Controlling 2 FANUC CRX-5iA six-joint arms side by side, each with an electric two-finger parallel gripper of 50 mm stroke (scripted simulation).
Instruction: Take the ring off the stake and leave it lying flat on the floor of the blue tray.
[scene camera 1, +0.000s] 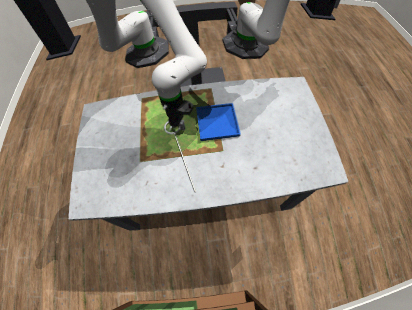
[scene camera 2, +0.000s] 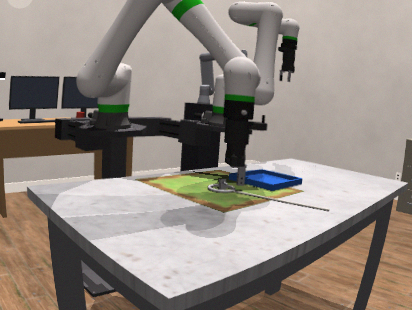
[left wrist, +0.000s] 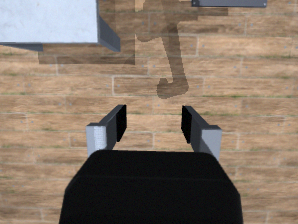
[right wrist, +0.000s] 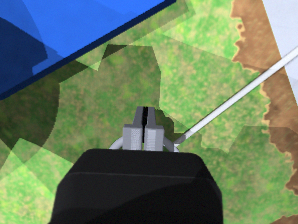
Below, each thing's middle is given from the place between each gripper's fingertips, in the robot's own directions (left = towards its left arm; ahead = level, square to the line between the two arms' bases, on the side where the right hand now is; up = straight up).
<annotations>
Now: the blue tray (scene camera 1: 214, 120) 170 mm to the left of my right hand (scene camera 2: 240, 185), 40 mm behind it and 20 mm below it.
Right now the blue tray is 700 mm to the right of my left hand, 490 mm ahead of it and 420 mm below it.
</annotations>
